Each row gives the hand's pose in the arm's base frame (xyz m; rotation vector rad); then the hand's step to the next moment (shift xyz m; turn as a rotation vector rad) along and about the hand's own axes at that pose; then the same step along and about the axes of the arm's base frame.
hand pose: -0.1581 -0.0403 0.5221 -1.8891 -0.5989 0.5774
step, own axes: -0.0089 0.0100 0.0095 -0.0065 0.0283 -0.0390
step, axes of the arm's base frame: -0.0113 -0.0026 -0.0116 0.0238 -0.0408 -0.0114
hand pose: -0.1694 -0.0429 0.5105 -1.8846 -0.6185 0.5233
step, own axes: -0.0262 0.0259 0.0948 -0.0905 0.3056 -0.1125
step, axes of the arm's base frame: -0.0734 0.0415 -0.0568 0.0534 -0.2368 -0.2352
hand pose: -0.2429 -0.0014 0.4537 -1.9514 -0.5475 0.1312
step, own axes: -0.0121 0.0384 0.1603 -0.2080 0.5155 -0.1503
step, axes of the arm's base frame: -0.0517 0.1157 -0.1061 0.0278 -0.3903 -0.4225
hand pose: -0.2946 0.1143 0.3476 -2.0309 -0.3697 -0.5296
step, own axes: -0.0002 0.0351 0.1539 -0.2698 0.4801 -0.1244
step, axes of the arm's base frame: 0.0493 0.1173 -0.0934 -0.0361 -0.3532 -0.4390
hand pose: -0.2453 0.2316 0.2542 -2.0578 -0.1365 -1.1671
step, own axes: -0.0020 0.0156 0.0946 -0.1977 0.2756 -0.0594
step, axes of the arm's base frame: 0.0712 0.0513 -0.0386 -0.0371 -0.1838 -0.2888
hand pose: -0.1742 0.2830 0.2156 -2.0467 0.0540 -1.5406
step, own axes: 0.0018 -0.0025 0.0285 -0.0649 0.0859 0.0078
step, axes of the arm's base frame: 0.0253 0.0132 -0.0022 0.0108 -0.0452 -0.0974
